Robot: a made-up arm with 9 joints. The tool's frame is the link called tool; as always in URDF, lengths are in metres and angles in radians. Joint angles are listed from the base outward.
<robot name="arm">
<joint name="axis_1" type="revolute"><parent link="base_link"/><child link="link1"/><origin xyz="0 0 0.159" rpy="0 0 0"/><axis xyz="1 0 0"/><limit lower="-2.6" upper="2.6"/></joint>
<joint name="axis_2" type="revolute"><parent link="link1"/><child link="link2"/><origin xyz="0.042 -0.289 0.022" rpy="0 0 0"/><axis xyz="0 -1 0"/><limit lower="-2.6" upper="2.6"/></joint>
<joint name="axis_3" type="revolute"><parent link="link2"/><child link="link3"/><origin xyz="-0.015 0.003 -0.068" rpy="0 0 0"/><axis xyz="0 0 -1"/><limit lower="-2.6" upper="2.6"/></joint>
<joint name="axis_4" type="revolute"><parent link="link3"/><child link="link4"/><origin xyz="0.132 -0.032 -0.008" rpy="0 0 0"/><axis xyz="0 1 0"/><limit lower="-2.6" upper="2.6"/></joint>
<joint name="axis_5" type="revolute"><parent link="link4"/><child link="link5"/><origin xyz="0.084 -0.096 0.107" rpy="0 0 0"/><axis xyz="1 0 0"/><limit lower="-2.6" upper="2.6"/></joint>
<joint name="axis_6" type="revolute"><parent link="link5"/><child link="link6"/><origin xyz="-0.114 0.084 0.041" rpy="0 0 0"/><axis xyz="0 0 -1"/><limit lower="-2.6" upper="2.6"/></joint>
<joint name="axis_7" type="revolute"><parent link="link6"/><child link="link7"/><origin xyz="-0.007 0.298 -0.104" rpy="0 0 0"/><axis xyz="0 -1 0"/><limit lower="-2.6" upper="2.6"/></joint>
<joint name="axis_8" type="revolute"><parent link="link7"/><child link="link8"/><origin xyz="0.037 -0.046 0.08" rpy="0 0 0"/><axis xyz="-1 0 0"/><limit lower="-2.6" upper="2.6"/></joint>
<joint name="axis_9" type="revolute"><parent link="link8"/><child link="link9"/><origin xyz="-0.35 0.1 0.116" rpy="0 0 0"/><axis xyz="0 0 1"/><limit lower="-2.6" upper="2.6"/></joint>
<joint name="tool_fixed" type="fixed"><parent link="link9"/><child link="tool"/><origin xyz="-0.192 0.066 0.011" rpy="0 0 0"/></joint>
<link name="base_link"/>
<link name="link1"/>
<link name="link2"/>
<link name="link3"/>
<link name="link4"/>
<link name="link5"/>
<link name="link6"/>
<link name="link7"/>
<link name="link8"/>
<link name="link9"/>
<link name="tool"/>
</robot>
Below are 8 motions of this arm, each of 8 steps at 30 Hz.
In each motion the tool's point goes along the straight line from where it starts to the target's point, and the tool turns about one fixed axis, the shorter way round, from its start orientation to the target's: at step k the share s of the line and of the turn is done. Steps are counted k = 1, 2, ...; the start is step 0. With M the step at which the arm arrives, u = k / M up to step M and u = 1 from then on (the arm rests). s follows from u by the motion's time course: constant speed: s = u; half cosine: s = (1 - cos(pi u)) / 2; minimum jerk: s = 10 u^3 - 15 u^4 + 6 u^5.
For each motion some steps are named. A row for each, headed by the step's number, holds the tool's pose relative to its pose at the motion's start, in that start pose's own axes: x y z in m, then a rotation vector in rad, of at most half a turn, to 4 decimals.
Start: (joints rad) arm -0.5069 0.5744 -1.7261 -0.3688 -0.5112 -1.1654 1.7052 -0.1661 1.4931
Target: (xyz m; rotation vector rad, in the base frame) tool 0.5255 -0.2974 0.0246 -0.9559 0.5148 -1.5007
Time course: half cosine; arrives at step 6
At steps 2, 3, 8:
2: 0.0076 0.0051 -0.0212 -0.0544 -0.0124 -0.0463
3: 0.0151 0.0102 -0.0424 -0.1088 -0.0247 -0.0926
8: 0.0303 0.0205 -0.0848 -0.2177 -0.0495 -0.1853

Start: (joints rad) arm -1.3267 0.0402 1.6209 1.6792 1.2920 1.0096 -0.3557 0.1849 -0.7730
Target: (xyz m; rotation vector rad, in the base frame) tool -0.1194 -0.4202 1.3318 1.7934 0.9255 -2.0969
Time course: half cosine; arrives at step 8
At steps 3, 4, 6, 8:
3: 0.0068 -0.0780 -0.0452 -0.0525 -0.0778 0.0695
4: 0.0111 -0.1264 -0.0733 -0.0850 -0.1260 0.1125
6: 0.0189 -0.2158 -0.1251 -0.1451 -0.2152 0.1921
8: 0.0221 -0.2528 -0.1466 -0.1700 -0.2521 0.2251

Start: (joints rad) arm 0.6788 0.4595 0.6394 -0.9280 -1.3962 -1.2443 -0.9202 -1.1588 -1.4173
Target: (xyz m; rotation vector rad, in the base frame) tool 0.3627 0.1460 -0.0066 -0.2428 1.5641 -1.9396
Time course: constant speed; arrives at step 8
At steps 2, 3, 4, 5, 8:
2: 0.0011 -0.0237 -0.0201 -0.1264 -0.0412 0.0417
3: 0.0017 -0.0356 -0.0302 -0.1896 -0.0618 0.0626
4: 0.0022 -0.0474 -0.0402 -0.2528 -0.0823 0.0835
5: 0.0028 -0.0593 -0.0503 -0.3160 -0.1029 0.1043
8: 0.0044 -0.0949 -0.0805 -0.5056 -0.1647 0.1670

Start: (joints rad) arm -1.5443 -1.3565 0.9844 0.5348 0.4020 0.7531 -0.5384 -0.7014 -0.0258
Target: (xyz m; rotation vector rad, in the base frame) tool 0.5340 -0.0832 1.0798 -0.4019 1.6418 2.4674
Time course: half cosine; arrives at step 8
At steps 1, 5, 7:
1: 0.0088 0.0052 0.0114 0.0089 0.0122 -0.0208
5: 0.1596 0.0940 0.2072 0.1615 0.2225 -0.3775
7: 0.2221 0.1308 0.2883 0.2248 0.3096 -0.5253

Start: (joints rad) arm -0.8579 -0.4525 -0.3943 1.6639 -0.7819 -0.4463 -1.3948 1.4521 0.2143
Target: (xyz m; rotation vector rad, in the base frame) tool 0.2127 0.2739 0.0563 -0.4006 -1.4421 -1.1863
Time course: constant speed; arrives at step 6
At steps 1, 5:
1: -0.0020 -0.0057 -0.0032 -0.0092 -0.0015 0.0060
5: -0.0101 -0.0284 -0.0160 -0.0458 -0.0073 0.0299

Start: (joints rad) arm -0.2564 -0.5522 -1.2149 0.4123 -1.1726 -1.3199 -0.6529 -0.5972 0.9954
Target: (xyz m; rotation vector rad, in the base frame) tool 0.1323 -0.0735 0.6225 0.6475 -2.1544 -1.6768
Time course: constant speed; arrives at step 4
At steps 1, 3, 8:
1: -0.0017 0.0042 -0.0018 0.0057 -0.0196 -0.0082
3: -0.0051 0.0125 -0.0055 0.0170 -0.0587 -0.0246
8: -0.0069 0.0167 -0.0074 0.0227 -0.0783 -0.0328

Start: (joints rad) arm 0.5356 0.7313 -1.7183 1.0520 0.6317 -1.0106 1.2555 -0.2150 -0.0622
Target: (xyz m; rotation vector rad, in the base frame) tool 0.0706 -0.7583 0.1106 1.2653 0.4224 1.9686
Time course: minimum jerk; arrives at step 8
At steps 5, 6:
5: 0.0579 -0.0877 0.2025 0.3467 0.2130 0.0080
6: 0.0716 -0.1085 0.2504 0.4289 0.2635 0.0099

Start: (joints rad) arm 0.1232 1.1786 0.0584 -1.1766 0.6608 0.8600 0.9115 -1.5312 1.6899
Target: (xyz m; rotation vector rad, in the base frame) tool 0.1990 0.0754 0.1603 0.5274 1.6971 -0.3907
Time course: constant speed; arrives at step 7
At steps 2, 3, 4, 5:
2: 0.0157 0.0030 0.0016 0.0030 -0.0580 -0.0542
3: 0.0235 0.0046 0.0024 0.0045 -0.0870 -0.0814
4: 0.0313 0.0061 0.0032 0.0060 -0.1160 -0.1085
5: 0.0392 0.0076 0.0040 0.0075 -0.1450 -0.1356

